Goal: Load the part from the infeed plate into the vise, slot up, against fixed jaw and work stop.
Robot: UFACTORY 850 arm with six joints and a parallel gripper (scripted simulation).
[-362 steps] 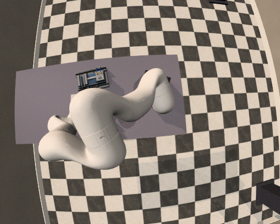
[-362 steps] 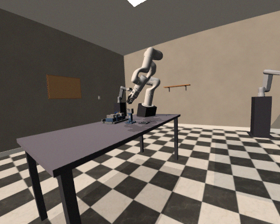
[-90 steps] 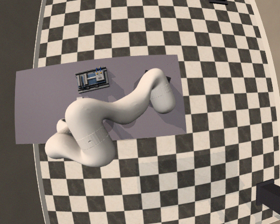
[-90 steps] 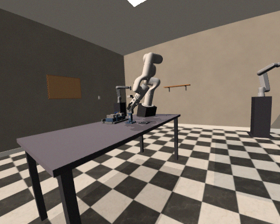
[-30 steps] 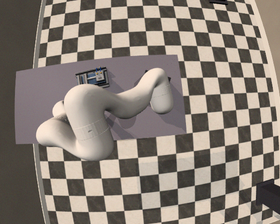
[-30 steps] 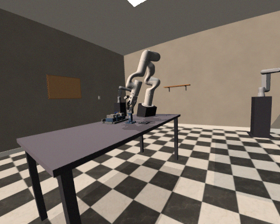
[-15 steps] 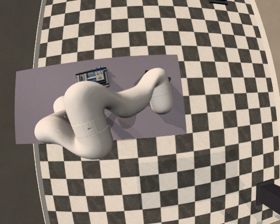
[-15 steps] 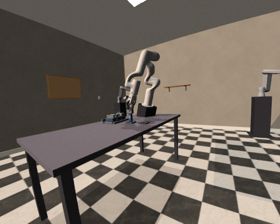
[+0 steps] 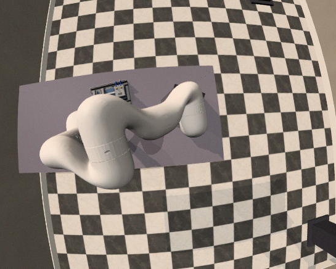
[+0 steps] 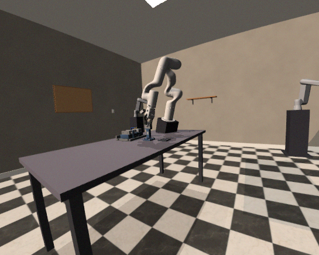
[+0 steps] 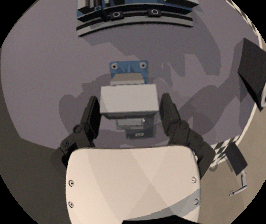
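Right now the part is 10 mm to the right of my hand and 10 mm below it. Round my hand: vise: 10 mm behind, 240 mm to the right, 130 mm below; air cylinder rod: 30 mm behind, 240 mm to the right, 90 mm below.
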